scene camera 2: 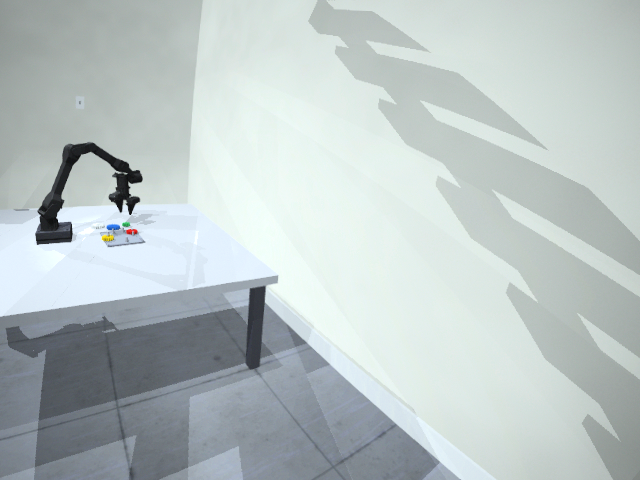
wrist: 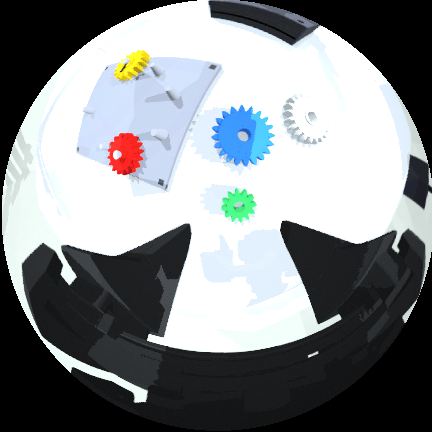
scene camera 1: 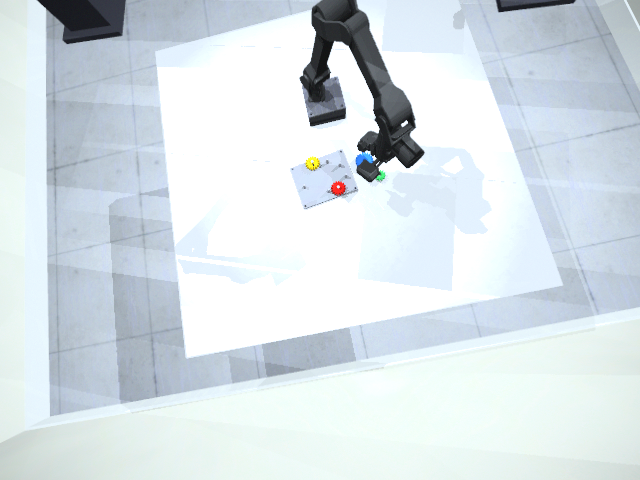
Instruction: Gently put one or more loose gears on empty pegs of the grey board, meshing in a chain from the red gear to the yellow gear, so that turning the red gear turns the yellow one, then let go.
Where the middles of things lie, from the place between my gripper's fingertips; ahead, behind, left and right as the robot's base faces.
The green gear (wrist: 247, 203) is 60 mm below my hand and 10 mm to the left of it. From my hand the other things lie so: red gear (wrist: 126, 143): 140 mm to the right, 50 mm below, 40 mm ahead; then blue gear (wrist: 251, 123): 60 mm below, 60 mm behind, 40 mm to the right; then grey board (scene camera 1: 318, 181): 200 mm to the right, 70 mm below, 10 mm behind.
